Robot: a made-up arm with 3 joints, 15 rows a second.
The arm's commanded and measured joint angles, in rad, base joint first. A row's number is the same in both.
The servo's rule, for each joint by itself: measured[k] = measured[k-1] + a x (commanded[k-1-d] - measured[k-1]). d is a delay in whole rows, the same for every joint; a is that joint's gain. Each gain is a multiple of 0.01, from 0.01 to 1. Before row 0 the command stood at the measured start. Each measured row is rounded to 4 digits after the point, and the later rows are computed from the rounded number. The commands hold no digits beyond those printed.
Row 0, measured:
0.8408, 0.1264, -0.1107
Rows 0 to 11, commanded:
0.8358, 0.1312, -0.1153
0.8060, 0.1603, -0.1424
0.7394, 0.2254, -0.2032
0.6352, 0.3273, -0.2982
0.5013, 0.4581, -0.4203
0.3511, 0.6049, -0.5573
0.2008, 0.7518, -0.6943
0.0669, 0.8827, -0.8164
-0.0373, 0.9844, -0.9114
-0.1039, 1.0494, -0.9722
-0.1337, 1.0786, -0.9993
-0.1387, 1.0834, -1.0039
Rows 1 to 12, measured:
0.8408, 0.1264, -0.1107
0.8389, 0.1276, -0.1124
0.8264, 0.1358, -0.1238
0.7933, 0.1582, -0.1540
0.7332, 0.2005, -0.2088
0.6451, 0.2649, -0.2892
0.5334, 0.3499, -0.3911
0.4070, 0.4504, -0.5063
0.2778, 0.5585, -0.6241
0.1581, 0.6650, -0.7333
0.0585, 0.7611, -0.8241
-0.0145, 0.8405, -0.8907
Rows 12 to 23, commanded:
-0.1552, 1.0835, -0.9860
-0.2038, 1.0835, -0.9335
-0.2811, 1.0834, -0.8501
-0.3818, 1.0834, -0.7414
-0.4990, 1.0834, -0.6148
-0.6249, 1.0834, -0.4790
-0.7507, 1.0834, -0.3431
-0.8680, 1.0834, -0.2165
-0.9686, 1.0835, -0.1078
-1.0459, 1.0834, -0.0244
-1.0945, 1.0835, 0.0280
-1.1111, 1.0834, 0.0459
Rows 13 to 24, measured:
-0.0617, 0.9012, -0.9337
-0.0972, 0.9468, -0.9536
-0.1377, 0.9810, -0.9460
-0.1922, 1.0066, -0.9096
-0.2642, 1.0258, -0.8457
-0.3534, 1.0402, -0.7580
-0.4566, 1.0510, -0.6520
-0.5684, 1.0591, -0.5346
-0.6822, 1.0652, -0.4137
-0.7910, 1.0698, -0.2975
-0.8879, 1.0732, -0.1937
-0.9664, 1.0758, -0.1095

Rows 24 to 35, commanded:
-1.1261, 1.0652, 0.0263
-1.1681, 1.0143, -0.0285
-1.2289, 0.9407, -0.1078
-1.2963, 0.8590, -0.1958
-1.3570, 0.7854, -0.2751
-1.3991, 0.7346, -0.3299
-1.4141, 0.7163, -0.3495
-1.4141, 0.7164, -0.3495
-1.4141, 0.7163, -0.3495
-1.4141, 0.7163, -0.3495
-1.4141, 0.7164, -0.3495
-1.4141, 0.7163, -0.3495
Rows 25 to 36, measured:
-1.0214, 1.0777, -0.0504
-1.0612, 1.0746, -0.0213
-1.1018, 1.0595, -0.0240
-1.1501, 1.0298, -0.0558
-1.2057, 0.9871, -0.1090
-1.2632, 0.9367, -0.1721
-1.3148, 0.8862, -0.2321
-1.3525, 0.8437, -0.2767
-1.3759, 0.8119, -0.3044
-1.3904, 0.7880, -0.3215
-1.3994, 0.7701, -0.3321
-1.4050, 0.7567, -0.3387

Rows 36 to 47, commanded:
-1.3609, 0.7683, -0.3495
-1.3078, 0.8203, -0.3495
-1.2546, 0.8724, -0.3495
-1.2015, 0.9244, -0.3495
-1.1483, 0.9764, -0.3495
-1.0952, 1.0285, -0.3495
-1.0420, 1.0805, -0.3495
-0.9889, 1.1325, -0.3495
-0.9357, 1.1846, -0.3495
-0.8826, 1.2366, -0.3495
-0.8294, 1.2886, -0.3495
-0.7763, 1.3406, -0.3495
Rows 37 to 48, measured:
-1.4085, 0.7466, -0.3428
-1.3904, 0.7520, -0.3453
-1.3590, 0.7691, -0.3469
-1.3193, 0.7949, -0.3479
-1.2745, 0.8273, -0.3485
-1.2265, 0.8646, -0.3489
-1.1766, 0.9056, -0.3491
-1.1255, 0.9493, -0.3493
-1.0736, 0.9951, -0.3494
-1.0212, 1.0425, -0.3494
-0.9685, 1.0910, -0.3494
-0.9156, 1.1404, -0.3494

